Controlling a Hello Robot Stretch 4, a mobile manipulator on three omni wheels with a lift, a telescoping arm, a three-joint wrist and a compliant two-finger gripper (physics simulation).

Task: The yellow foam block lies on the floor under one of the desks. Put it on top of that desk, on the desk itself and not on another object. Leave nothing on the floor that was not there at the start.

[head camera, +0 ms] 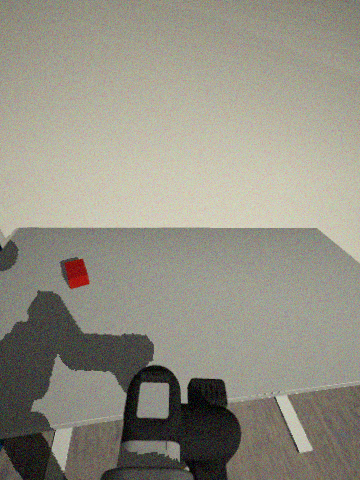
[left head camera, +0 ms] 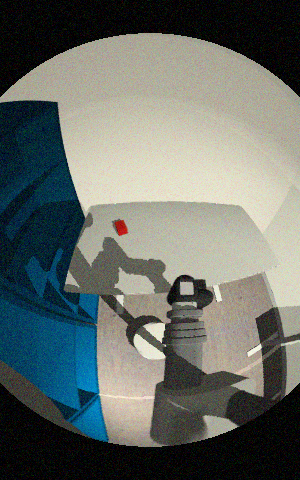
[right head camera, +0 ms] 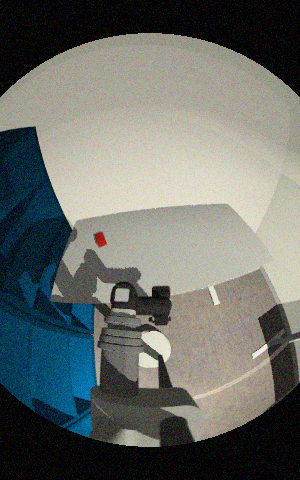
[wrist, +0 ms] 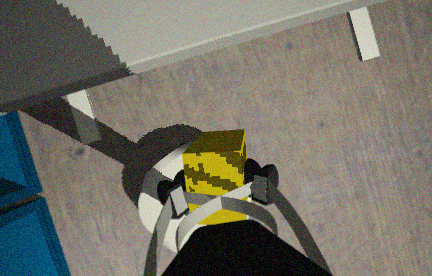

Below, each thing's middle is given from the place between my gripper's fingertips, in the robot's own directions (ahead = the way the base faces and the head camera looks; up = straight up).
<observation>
Now: the yellow foam block (wrist: 213,164) 1 cm ahead of my hand and 1 cm above it.
</observation>
